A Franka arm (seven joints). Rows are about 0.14 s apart.
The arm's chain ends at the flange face. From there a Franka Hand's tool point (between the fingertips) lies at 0.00 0.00 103.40 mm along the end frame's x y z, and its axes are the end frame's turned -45 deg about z.
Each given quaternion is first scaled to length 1.
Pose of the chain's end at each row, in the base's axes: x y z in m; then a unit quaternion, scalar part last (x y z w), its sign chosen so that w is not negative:
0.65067 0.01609 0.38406 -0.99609 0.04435 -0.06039 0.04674
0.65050 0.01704 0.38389 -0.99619 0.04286 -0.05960 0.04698
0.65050 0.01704 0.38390 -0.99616 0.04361 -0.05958 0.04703
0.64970 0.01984 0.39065 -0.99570 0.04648 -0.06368 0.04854
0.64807 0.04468 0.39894 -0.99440 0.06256 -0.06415 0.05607
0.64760 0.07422 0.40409 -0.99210 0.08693 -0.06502 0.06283
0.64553 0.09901 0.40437 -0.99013 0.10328 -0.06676 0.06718
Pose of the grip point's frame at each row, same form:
0.66354 0.02516 0.28187 -0.93724 -0.34021 -0.07368 0.02007
0.66319 0.02619 0.28168 -0.93677 -0.34163 -0.07304 0.02060
0.66320 0.02619 0.28169 -0.93702 -0.34092 -0.07304 0.02065
0.66328 0.02922 0.28858 -0.93770 -0.33810 -0.07741 0.02048
0.66199 0.05538 0.29704 -0.94264 -0.32274 -0.08072 0.02725
0.66207 0.08594 0.30238 -0.94985 -0.29935 -0.08411 0.03317
0.66063 0.11134 0.30283 -0.95429 -0.28349 -0.08739 0.03652

